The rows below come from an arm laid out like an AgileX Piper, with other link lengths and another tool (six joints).
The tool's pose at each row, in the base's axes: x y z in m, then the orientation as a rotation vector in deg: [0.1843, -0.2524, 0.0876, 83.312, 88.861, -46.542]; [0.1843, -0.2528, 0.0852, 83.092, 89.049, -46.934]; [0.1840, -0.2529, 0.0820, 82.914, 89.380, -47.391]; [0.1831, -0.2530, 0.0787, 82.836, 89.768, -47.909]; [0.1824, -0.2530, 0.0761, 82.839, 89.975, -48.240]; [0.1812, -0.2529, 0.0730, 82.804, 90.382, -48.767]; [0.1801, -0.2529, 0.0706, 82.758, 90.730, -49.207]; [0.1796, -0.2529, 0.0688, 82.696, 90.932, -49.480]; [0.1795, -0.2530, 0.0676, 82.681, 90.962, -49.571]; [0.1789, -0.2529, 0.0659, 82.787, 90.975, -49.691]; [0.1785, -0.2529, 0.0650, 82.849, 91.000, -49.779]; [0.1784, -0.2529, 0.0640, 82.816, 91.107, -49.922]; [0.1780, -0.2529, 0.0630, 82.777, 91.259, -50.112]
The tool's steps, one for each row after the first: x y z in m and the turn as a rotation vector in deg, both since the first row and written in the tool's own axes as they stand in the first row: [0.0020, -0.0003, 0.0014, 0.126, -0.117, -0.357]; [0.0048, -0.0008, 0.0029, 0.324, -0.137, -0.816]; [0.0077, -0.0020, 0.0043, 0.625, -0.083, -1.302]; [0.0100, -0.0029, 0.0053, 0.848, -0.045, -1.568]; [0.0128, -0.0044, 0.0064, 1.183, 0.046, -2.053]; [0.0149, -0.0057, 0.0073, 1.452, 0.118, -2.469]; [0.0165, -0.0063, 0.0080, 1.600, 0.137, -2.729]; [0.0175, -0.0065, 0.0086, 1.651, 0.122, -2.791]; [0.0191, -0.0073, 0.0092, 1.792, 0.154, -2.813]; [0.0199, -0.0077, 0.0095, 1.887, 0.178, -2.843]; [0.0207, -0.0079, 0.0099, 1.964, 0.189, -2.981]; [0.0216, -0.0084, 0.0103, 2.070, 0.212, -3.167]
